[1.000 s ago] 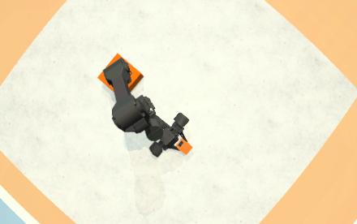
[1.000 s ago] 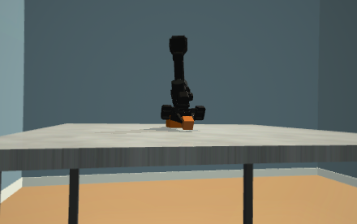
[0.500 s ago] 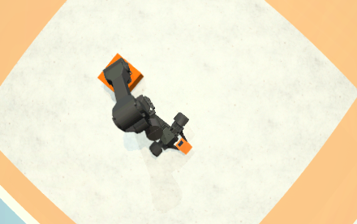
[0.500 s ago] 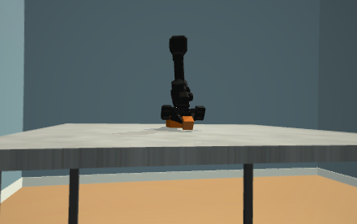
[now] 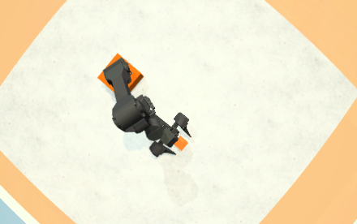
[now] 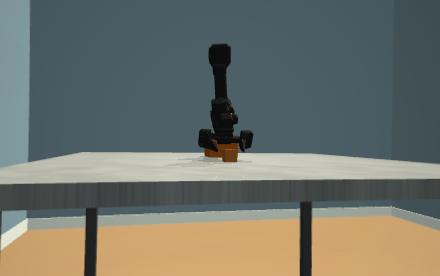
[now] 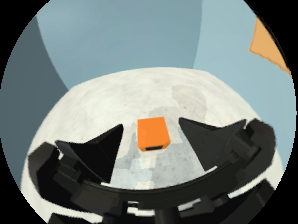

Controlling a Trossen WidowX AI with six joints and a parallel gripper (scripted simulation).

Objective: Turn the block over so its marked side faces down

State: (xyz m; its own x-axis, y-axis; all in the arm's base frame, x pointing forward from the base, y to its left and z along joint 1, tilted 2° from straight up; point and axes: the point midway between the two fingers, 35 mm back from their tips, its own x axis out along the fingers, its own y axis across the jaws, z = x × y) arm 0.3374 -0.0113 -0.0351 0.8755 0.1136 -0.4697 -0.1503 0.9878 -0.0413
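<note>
Now: gripper tip 20 mm past the orange block and 20 mm above it.
</note>
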